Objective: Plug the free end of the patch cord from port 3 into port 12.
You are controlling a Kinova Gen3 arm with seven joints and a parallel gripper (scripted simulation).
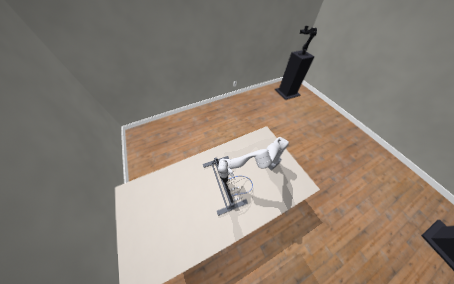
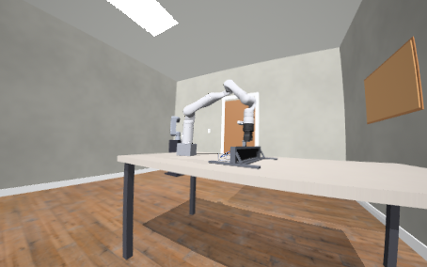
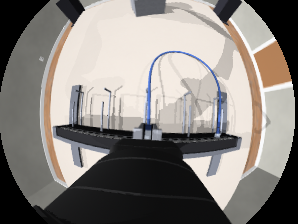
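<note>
My gripper is now 10 mm short of the plug and 10 mm above it.
</note>
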